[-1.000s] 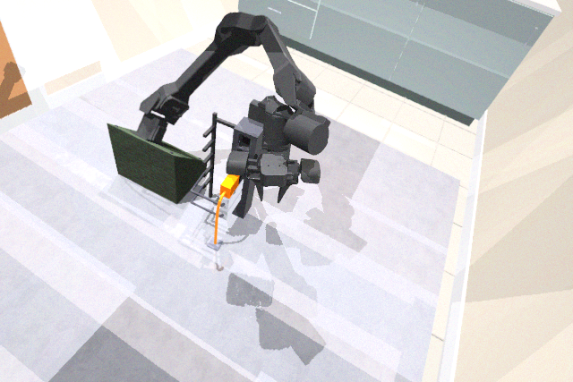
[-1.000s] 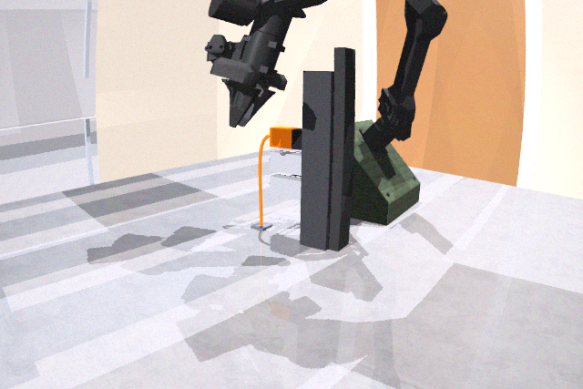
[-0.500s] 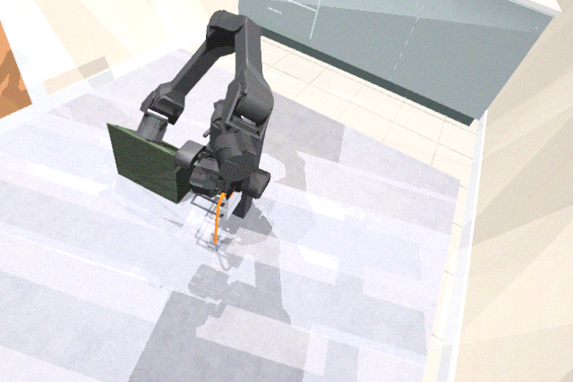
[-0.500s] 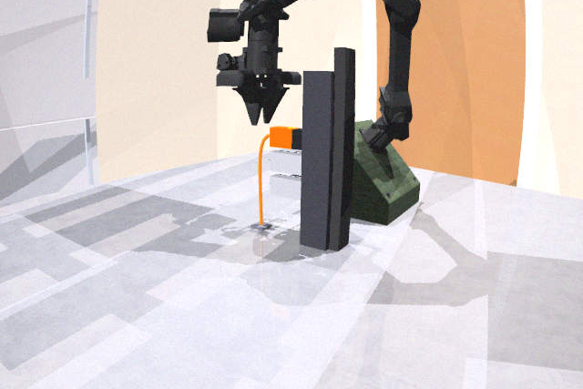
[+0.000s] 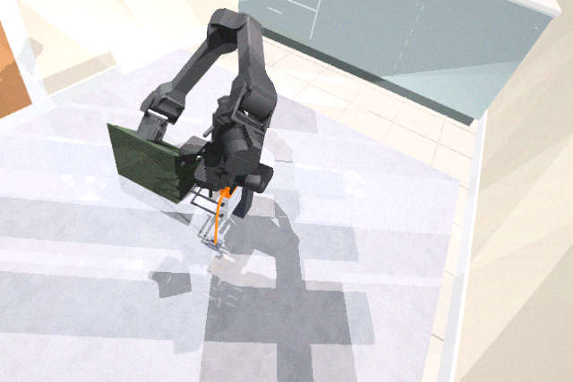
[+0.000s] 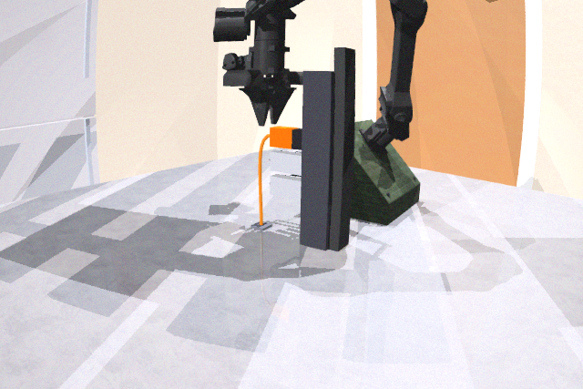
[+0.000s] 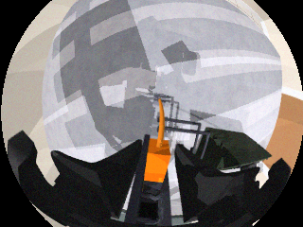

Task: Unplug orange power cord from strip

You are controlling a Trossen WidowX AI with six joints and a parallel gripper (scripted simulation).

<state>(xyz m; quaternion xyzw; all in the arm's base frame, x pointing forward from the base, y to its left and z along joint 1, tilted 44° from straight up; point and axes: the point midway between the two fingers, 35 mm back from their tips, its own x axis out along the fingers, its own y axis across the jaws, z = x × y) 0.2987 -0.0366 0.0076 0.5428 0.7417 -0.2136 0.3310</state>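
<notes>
My gripper tip is 50 mm to the right of the orange plug, 20 mm past it and 10 mm above it. Also, from my gripper tip: grey foot: 200 mm below, 20 mm to the right.
</notes>
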